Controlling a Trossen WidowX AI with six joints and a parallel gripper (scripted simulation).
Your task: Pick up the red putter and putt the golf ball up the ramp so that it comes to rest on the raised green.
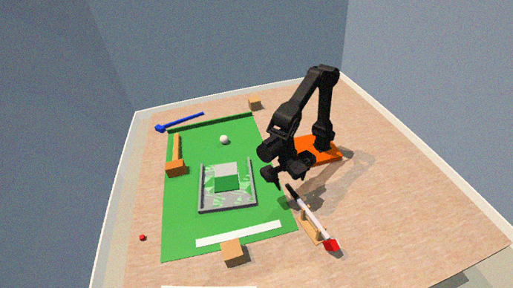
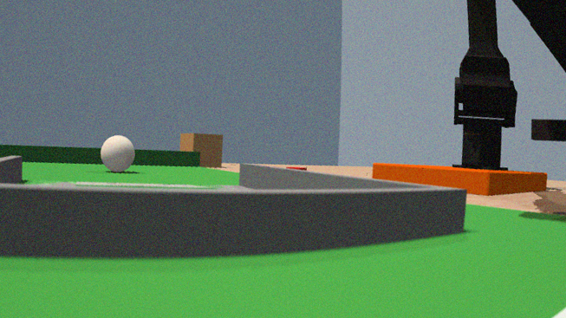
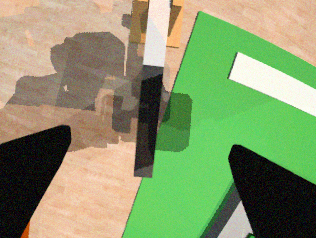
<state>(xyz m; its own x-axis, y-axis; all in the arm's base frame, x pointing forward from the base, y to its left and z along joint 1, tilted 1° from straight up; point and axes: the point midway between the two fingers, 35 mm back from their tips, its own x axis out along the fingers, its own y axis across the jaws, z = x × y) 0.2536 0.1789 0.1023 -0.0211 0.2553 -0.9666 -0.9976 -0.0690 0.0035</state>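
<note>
Right now my gripper tip is 2 cm past the red putter, 12 cm to the right of it and 4 cm above it. From my gripper tip the other things lie so: white golf ball: 14 cm ahead, 44 cm to the right, 7 cm below; wooden rack: 2 cm behind, 13 cm to the left, 6 cm below; grey frame: 21 cm ahead, 16 cm to the right, 9 cm below.
</note>
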